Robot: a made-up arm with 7 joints.
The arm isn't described. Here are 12 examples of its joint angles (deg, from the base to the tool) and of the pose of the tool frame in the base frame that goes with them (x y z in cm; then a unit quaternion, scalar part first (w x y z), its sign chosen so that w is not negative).
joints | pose
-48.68 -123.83 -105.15 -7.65 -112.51 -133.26 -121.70 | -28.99 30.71 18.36 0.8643 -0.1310 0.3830 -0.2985
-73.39 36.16 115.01 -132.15 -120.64 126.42 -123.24 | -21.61 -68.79 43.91 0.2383 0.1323 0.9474 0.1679
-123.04 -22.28 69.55 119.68 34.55 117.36 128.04 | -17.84 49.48 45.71 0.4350 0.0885 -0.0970 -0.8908
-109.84 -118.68 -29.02 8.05 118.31 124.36 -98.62 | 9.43 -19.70 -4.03 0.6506 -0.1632 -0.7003 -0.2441
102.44 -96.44 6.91 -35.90 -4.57 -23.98 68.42 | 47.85 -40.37 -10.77 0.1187 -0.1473 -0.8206 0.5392
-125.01 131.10 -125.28 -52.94 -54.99 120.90 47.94 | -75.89 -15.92 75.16 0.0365 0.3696 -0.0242 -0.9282
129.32 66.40 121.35 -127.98 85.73 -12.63 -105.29 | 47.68 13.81 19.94 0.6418 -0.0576 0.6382 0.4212
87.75 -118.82 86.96 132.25 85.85 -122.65 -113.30 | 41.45 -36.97 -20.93 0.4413 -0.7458 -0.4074 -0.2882
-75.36 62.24 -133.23 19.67 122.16 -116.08 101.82 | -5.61 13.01 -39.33 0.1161 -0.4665 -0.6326 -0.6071
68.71 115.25 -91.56 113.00 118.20 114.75 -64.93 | 68.12 57.77 45.06 0.1076 0.9798 0.1354 -0.1001
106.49 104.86 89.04 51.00 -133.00 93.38 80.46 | 16.66 -22.34 54.59 0.9600 -0.0958 0.2081 0.1607
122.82 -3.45 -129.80 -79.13 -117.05 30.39 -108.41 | 19.93 2.75 -67.01 0.6148 0.5617 -0.4930 -0.2519
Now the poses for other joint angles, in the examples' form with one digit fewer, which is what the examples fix.
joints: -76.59 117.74 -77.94 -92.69 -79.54 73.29 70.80
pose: -61.3 61.0 68.9 0.047 -0.448 0.018 0.892
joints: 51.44 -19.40 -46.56 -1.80 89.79 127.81 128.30
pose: -33.3 34.5 1.7 0.604 -0.789 0.073 0.086
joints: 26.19 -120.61 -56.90 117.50 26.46 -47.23 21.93
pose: -23.3 -8.7 41.4 0.431 -0.692 0.352 0.460
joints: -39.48 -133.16 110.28 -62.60 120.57 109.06 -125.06
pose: -13.5 -46.9 16.6 0.402 -0.345 -0.840 0.114
